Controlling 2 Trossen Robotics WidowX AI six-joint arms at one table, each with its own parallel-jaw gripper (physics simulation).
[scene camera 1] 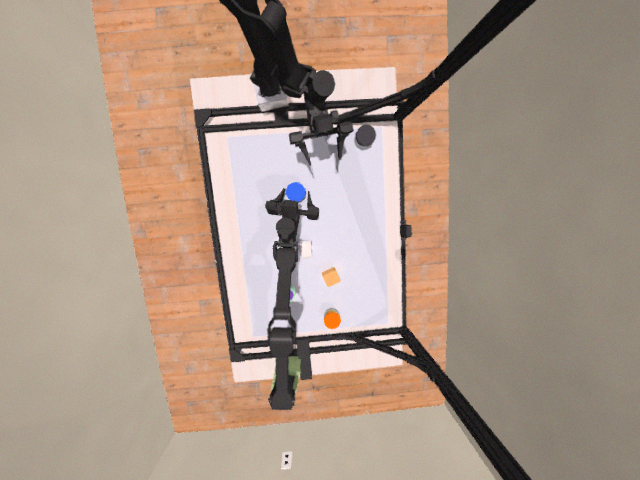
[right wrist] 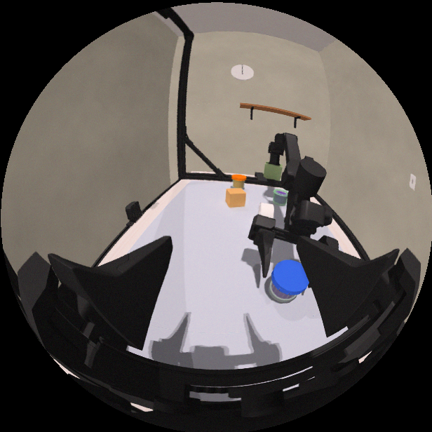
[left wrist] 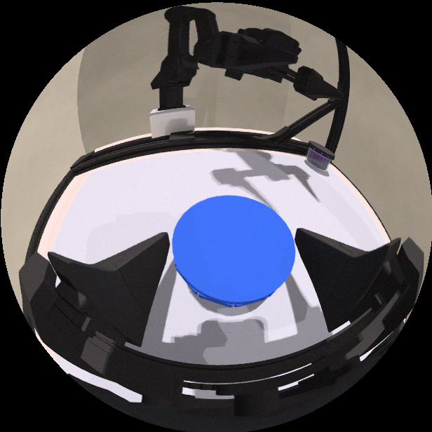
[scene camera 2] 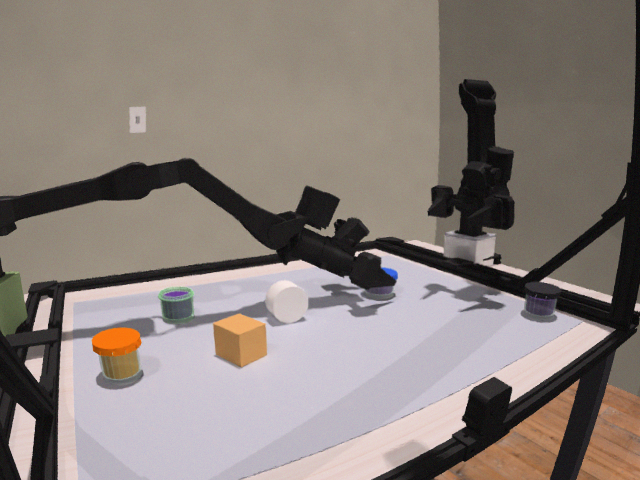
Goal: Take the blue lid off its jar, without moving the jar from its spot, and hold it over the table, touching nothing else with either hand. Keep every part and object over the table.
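Places are measured from the left arm's base along level axes (x ahead, y left, z up), in millimetres.
Pixels of known places: left gripper, between the fingertips: [scene camera 1: 296, 189] [scene camera 2: 384, 278]; right gripper, between the fingertips: [scene camera 1: 325, 163] [scene camera 2: 447, 216]; left arm's base, origin of its link: [scene camera 1: 285, 381]; right arm's base, origin of its link: [scene camera 1: 269, 85] [scene camera 2: 470, 233].
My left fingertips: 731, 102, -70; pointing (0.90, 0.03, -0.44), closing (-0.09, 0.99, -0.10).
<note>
Ahead of a thing's pixels: the offset from my left fingertips to its middle, as dx, dy, dz.
The blue lid @[-10, +1, +9] [scene camera 1: 295, 191] [scene camera 2: 390, 274] [left wrist: 233, 247] [right wrist: 289, 276] sits on its jar @[-10, +1, -10] [scene camera 2: 381, 290] [right wrist: 282, 290], which stands upright on the mat. My left gripper [scene camera 1: 297, 194] [left wrist: 234, 237] is open, with one finger on each side of the lid; in the left wrist view a gap shows on the left and the right finger's tip looks very close to the lid's edge. In scene camera 2 its body hides part of the lid and jar. My right gripper [scene camera 1: 324, 174] [right wrist: 238, 243] is open and empty, above the table near the top of scene camera 1, apart from the lid.
A dark-lidded jar [scene camera 1: 365, 135] [scene camera 2: 541, 299] [left wrist: 319, 155] stands near the right arm's side. A white cylinder @[-212, -81, +0] [scene camera 2: 286, 301], an orange block @[-302, -198, -7] [scene camera 1: 331, 276] [scene camera 2: 240, 341], an orange-lidded jar [scene camera 1: 332, 319] [scene camera 2: 118, 354] and an open green-rimmed jar @[-402, -42, -7] [scene camera 2: 176, 304] [right wrist: 280, 197] stand nearer the left arm's base.
</note>
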